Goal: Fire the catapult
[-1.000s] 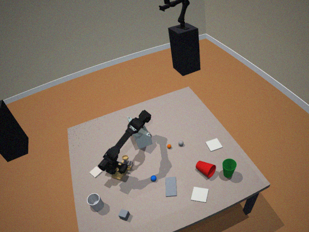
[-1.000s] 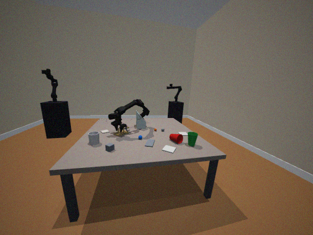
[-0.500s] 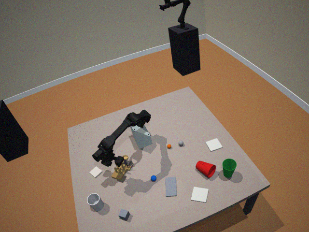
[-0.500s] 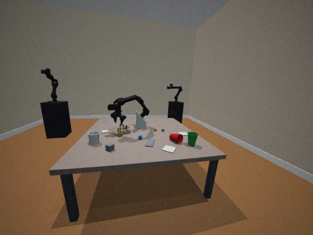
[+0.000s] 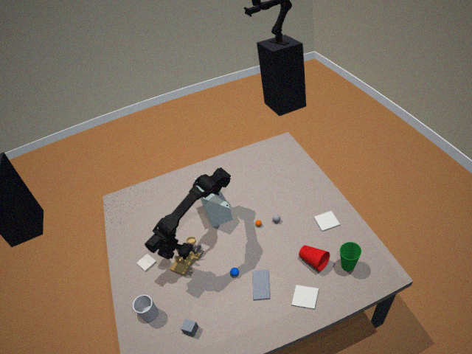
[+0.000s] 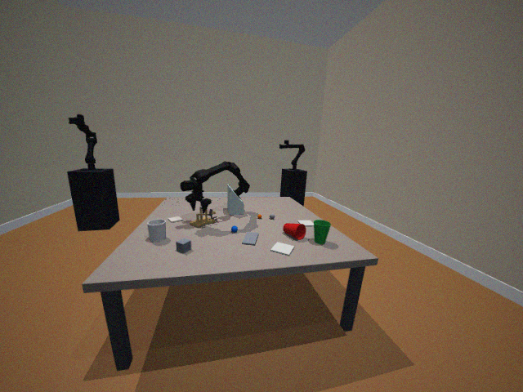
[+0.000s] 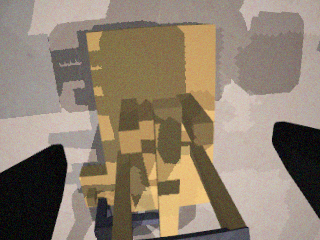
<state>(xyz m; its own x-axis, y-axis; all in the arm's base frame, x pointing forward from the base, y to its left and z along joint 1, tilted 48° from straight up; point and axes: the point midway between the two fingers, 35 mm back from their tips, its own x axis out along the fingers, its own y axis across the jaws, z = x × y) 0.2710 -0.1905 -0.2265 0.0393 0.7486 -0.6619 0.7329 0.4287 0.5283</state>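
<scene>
My gripper tip is now 440 mm to the right of the orange ball, 70 mm above it and 40 mm past it. Round my gripper tip: blue ball: 210 mm to the left, 170 mm ahead, 70 mm below; white mug: 220 mm to the right, 180 mm ahead, 60 mm below; wooden catapult: 60 mm to the left, 40 mm behind, 30 mm below.
</scene>
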